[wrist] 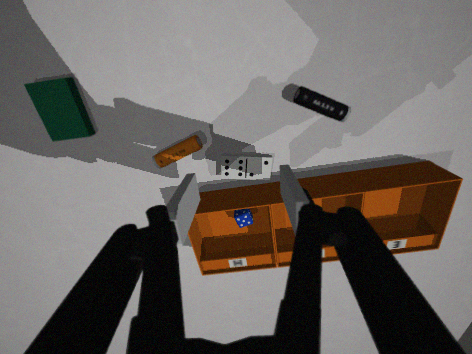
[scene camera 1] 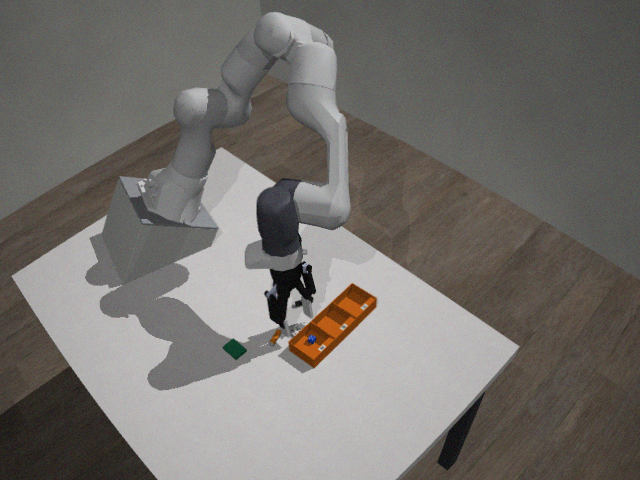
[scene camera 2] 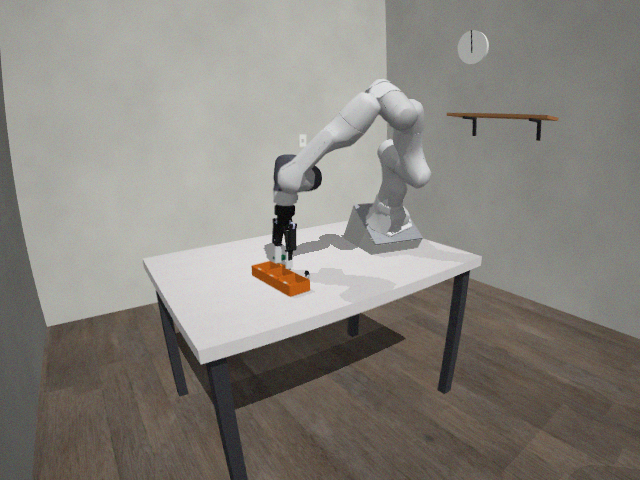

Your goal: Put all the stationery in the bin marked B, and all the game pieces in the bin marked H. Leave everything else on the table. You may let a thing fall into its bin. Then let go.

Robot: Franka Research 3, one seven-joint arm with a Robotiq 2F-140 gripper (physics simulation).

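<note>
My gripper point(scene camera 1: 298, 321) point(scene camera 2: 283, 259) point(wrist: 238, 183) is partly open and empty, pointing down above the domino and the tray's H end. The white domino point(scene camera 1: 296, 328) point(wrist: 257, 167) lies flat on the table close beside the tray's long wall; in the wrist view it shows just beyond the fingertips. A blue die point(scene camera 1: 311, 339) point(wrist: 243, 218) is in bin H point(wrist: 212, 225). The middle bin point(scene camera 1: 330, 322) has its label mostly hidden by a finger in the wrist view. A green block point(scene camera 1: 234, 348) point(wrist: 60, 109) lies on the table.
The orange three-bin tray point(scene camera 1: 336, 342) point(scene camera 2: 273, 281) point(wrist: 350, 184) has bin E point(wrist: 382, 202) at its other end. An orange battery point(scene camera 1: 275, 337) point(wrist: 178, 151) lies between the green block and the domino. A black battery point(scene camera 1: 297, 304) point(scene camera 2: 306, 273) point(wrist: 321, 103) lies on the arm's side of the tray.
</note>
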